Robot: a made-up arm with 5 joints. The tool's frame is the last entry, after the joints.
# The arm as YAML. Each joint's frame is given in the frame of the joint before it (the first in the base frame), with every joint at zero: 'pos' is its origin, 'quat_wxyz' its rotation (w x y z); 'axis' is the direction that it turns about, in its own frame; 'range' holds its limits. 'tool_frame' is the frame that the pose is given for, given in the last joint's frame.
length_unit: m
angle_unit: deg
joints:
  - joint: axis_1
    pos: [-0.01, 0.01, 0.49]
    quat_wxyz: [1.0, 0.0, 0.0, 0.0]
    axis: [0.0, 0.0, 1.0]
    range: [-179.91, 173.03]
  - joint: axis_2
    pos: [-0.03, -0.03, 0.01]
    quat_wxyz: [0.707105, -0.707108, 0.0, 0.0]
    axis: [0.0, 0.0, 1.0]
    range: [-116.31, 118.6]
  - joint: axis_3
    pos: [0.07, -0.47, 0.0]
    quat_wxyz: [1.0, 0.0, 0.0, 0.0]
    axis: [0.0, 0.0, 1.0]
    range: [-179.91, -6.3]
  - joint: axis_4
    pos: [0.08, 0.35, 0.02]
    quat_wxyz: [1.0, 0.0, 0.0, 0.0]
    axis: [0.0, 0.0, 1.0]
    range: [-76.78, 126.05]
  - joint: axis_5
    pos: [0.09, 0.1, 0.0]
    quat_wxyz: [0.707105, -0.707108, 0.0, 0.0]
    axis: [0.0, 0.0, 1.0]
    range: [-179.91, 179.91]
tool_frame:
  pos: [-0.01, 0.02, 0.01]
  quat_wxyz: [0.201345, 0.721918, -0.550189, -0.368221]
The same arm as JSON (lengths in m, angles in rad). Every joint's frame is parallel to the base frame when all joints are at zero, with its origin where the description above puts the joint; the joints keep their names.
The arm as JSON. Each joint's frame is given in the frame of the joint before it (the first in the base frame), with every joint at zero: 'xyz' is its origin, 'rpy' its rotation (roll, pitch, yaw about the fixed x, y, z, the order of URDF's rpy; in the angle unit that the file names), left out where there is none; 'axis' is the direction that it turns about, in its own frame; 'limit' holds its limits. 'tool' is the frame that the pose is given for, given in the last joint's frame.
{"units": {"length": "m", "angle": "rad"}, "joints": [{"name": "axis_1", "type": "revolute", "origin": {"xyz": [-0.01, 0.01, 0.49]}, "axis": [0.0, 0.0, 1.0], "limit": {"lower": -3.14, "upper": 3.0199}}, {"name": "axis_2", "type": "revolute", "origin": {"xyz": [-0.03, -0.03, 0.01]}, "axis": [0.0, 1.0, 0.0], "limit": {"lower": -2.03, "upper": 2.07}}, {"name": "axis_3", "type": "revolute", "origin": {"xyz": [0.07, 0.0, 0.47]}, "axis": [0.0, 1.0, 0.0], "limit": {"lower": -3.14, "upper": -0.11}}, {"name": "axis_4", "type": "revolute", "origin": {"xyz": [0.08, 0.02, -0.35]}, "axis": [0.0, 1.0, 0.0], "limit": {"lower": -1.3401, "upper": 2.2}}, {"name": "axis_5", "type": "revolute", "origin": {"xyz": [0.09, 0.0, -0.1]}, "axis": [0.0, 0.0, -1.0], "limit": {"lower": -3.14, "upper": 3.14}}], "tool": {"origin": {"xyz": [-0.01, -0.02, -0.01], "rpy": [-0.8212, -0.3153, 1.4406]}}}
